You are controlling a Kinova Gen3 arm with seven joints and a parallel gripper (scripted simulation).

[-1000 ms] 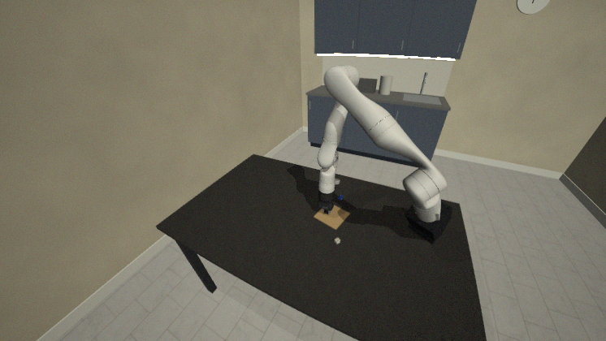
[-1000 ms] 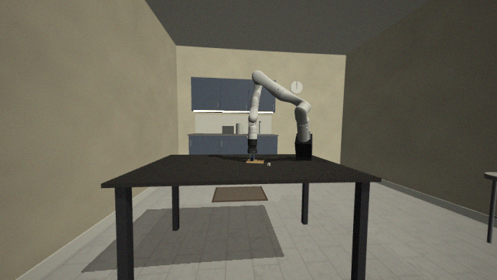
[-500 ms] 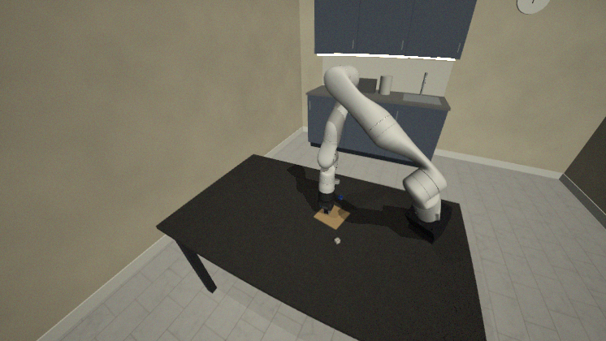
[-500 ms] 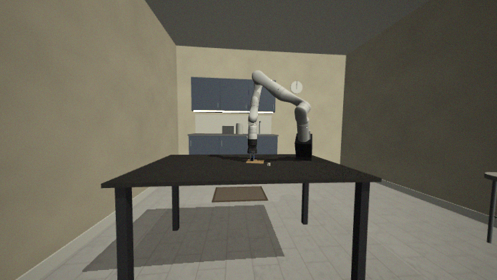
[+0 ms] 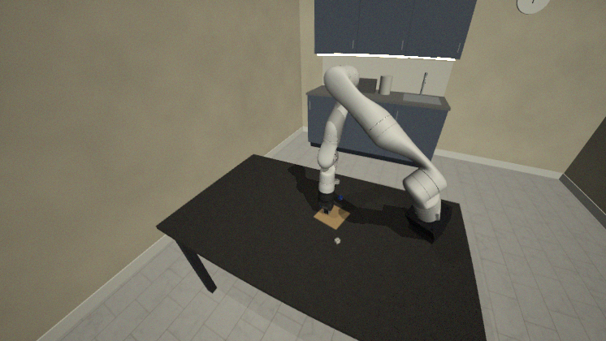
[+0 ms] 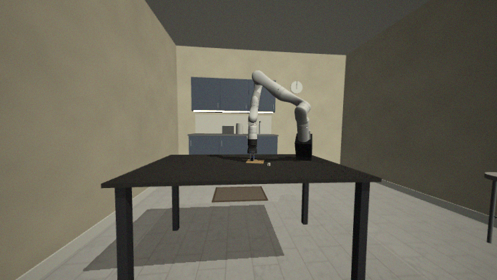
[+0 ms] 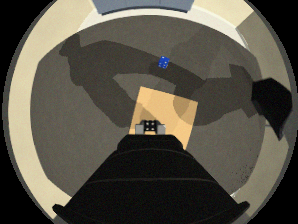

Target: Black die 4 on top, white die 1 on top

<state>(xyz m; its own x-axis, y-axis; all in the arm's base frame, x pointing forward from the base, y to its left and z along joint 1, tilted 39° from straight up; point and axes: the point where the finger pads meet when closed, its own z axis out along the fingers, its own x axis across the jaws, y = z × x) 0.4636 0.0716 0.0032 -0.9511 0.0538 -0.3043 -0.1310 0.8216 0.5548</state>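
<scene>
Right now the black die is 1 cm below my hand. The rest, counted from my hand: white die (13 cm to the left, 13 cm behind, 2 cm below); tan mat (3 cm below, 3 cm behind); blue die (15 cm to the right, 2 cm below, 1 cm behind).
</scene>
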